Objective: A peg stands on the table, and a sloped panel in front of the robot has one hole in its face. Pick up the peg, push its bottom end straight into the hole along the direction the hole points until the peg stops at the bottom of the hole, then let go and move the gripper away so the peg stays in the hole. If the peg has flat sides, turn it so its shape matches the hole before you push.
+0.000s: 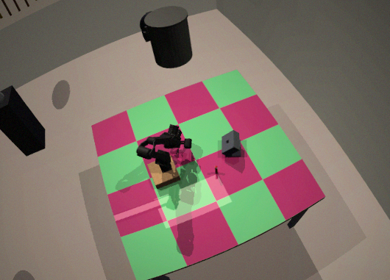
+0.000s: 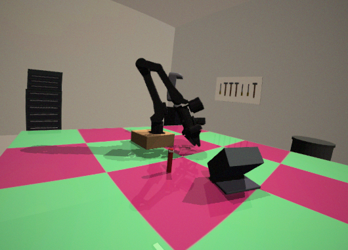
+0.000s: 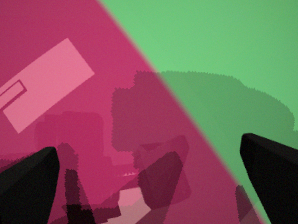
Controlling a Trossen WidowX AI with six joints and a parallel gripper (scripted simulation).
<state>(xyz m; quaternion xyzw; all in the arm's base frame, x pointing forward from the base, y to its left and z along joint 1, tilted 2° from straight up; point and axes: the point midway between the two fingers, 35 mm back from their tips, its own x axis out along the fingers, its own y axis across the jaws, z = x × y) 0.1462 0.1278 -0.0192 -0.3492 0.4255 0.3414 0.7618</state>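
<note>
The peg lies 130 mm ahead of my gripper tip, 270 mm to the right of it and 40 mm above it. Round my gripper tip: dark grey sloped panel (280 mm ahead, 140 mm to the right, 40 mm above).
</note>
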